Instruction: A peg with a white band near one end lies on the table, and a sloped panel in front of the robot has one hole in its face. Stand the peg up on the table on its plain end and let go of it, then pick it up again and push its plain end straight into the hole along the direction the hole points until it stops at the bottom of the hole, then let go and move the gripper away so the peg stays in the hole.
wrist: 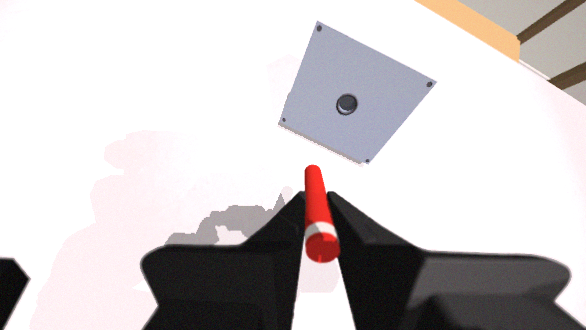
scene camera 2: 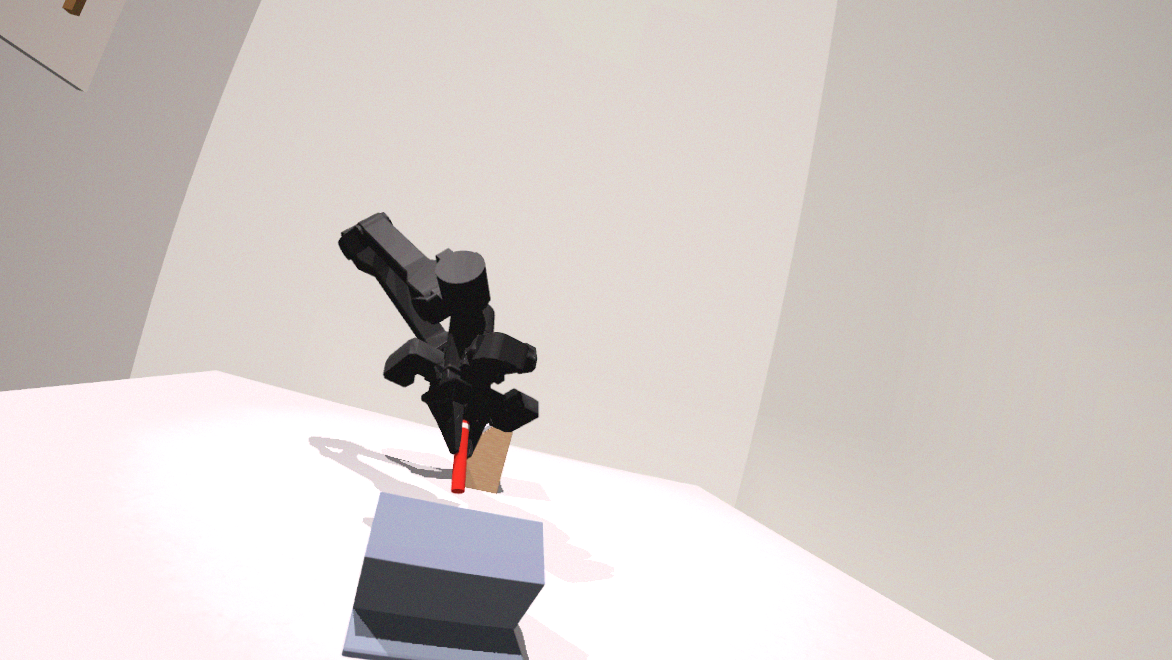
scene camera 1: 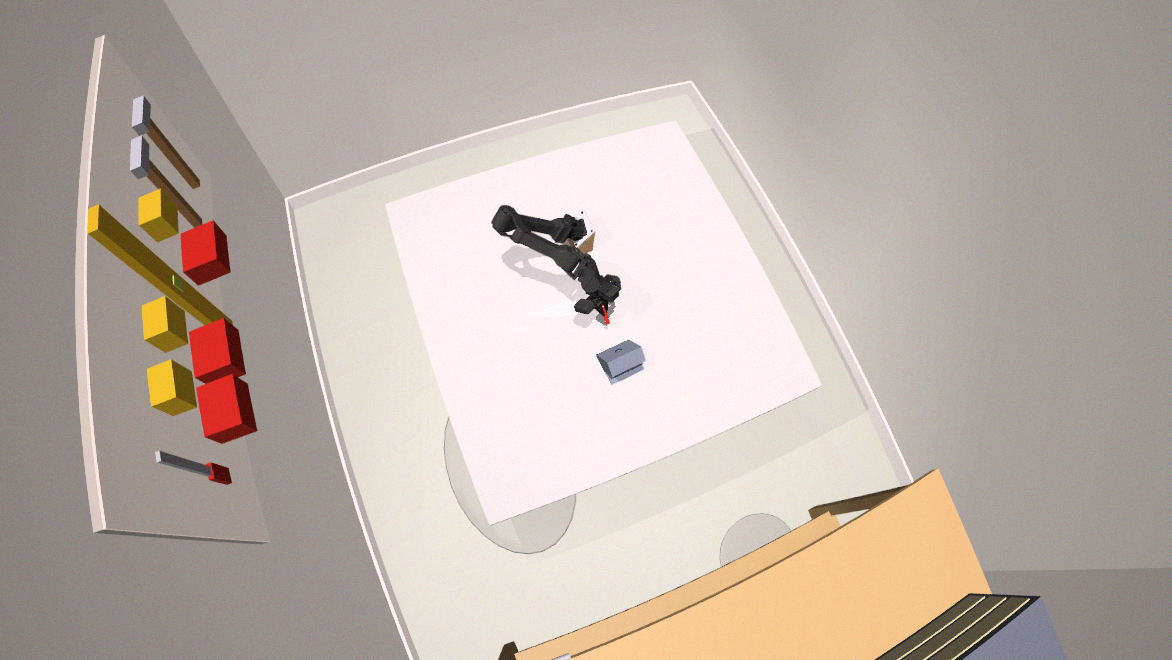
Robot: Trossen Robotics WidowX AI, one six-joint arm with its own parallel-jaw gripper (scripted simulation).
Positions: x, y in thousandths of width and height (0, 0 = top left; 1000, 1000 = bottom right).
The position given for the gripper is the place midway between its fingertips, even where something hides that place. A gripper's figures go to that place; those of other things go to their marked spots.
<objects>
The gripper (wrist: 538, 598): 11 cm from the lens. A red peg (wrist: 549, 732) is 8 cm from the lens. A grey sloped panel (wrist: 663, 277): 22 cm from the lens. The marked spots on the red peg and the grey sloped panel are 18 cm apart.
</objects>
